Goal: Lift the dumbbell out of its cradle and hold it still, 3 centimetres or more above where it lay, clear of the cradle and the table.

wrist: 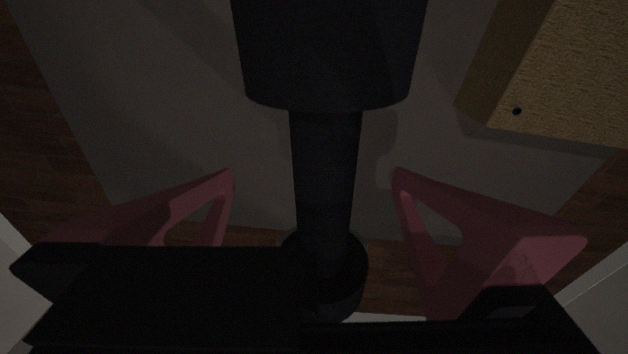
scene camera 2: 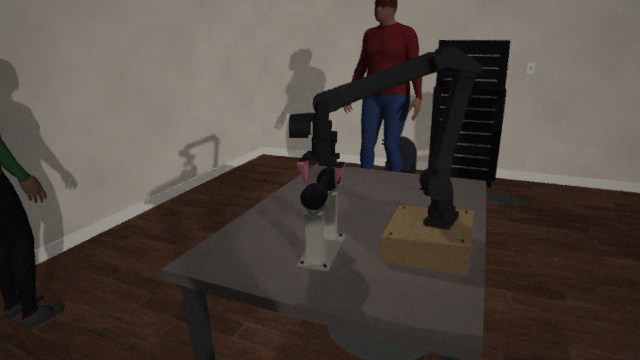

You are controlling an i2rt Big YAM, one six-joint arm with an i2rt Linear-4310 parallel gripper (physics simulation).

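Places are measured from the arm's base along level axes (x left, y ahead, z down), in millimetres.
Where they show: gripper, fingertip midpoint: (wrist: 312,176); arm's base, link origin: (scene camera 2: 441,220).
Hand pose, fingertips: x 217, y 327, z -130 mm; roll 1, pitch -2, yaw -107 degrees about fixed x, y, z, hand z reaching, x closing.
Note:
Each offset is from my fingertips to the top centre of the thing. Level surfaces: height alone.
The black dumbbell {dx +12, dy -10, dz -35 mm} (scene camera 2: 313,197) (wrist: 327,55) rests on top of the two uprights of the pale cradle {dx +12, dy -10, dz +15 mm} (scene camera 2: 315,240), which stands on the table. Its handle runs lengthwise through the wrist view, with one large end at the top and the other low in the middle, partly hidden by the gripper body. My gripper (scene camera 2: 322,183) (wrist: 312,176) points down over the dumbbell and is open. Its two pink fingers stand on either side of the handle, apart from it. In the wrist view the handle is a little nearer the right finger. Nothing is held.
The grey table {dz +224 mm} (scene camera 2: 240,250) (wrist: 175,125) carries a wooden block (scene camera 2: 425,250) (wrist: 565,75), on which the arm's base is mounted, right of the cradle. A person in red (scene camera 2: 390,60) and a black drawer cabinet (scene camera 2: 470,65) stand behind the table. Part of another person (scene camera 2: 15,240) shows at far left.

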